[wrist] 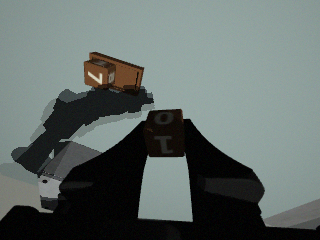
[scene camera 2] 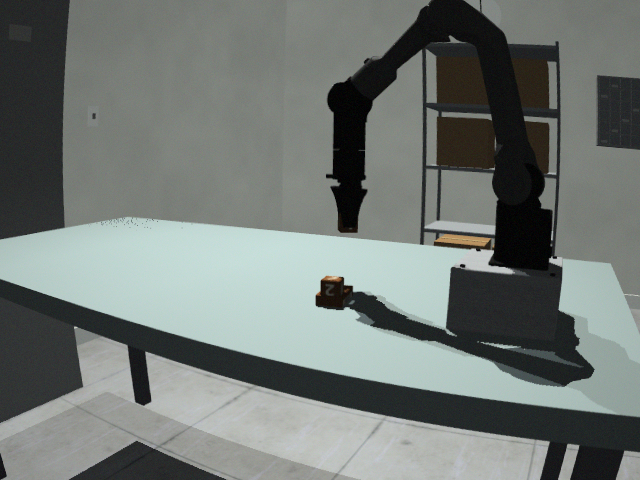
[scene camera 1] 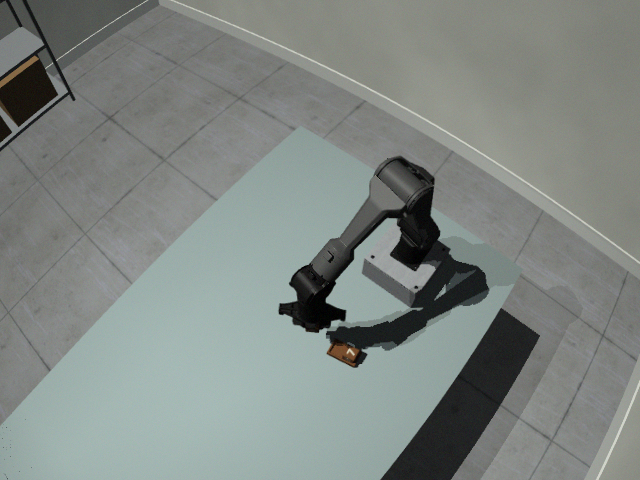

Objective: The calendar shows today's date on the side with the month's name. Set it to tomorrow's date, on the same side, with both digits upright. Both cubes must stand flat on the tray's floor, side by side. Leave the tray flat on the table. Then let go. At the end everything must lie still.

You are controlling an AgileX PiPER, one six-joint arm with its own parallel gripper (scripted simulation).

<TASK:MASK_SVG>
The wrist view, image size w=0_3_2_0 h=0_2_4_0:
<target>my gripper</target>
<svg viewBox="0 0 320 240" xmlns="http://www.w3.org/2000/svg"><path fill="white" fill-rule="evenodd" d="M320 225L316 230L267 227L260 215L262 212L258 205L265 193L265 189L254 171L213 146L198 131L190 119L183 119L193 222L138 218L142 179L148 156L143 134L146 121L141 121L125 138L112 148L71 169L59 185L60 193L72 204L66 214L39 212L31 206L15 205L0 220L0 240L320 240Z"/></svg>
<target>brown cube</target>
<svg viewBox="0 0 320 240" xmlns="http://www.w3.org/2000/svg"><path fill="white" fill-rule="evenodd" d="M85 61L84 80L86 85L107 90L115 84L115 64L97 58Z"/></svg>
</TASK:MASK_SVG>
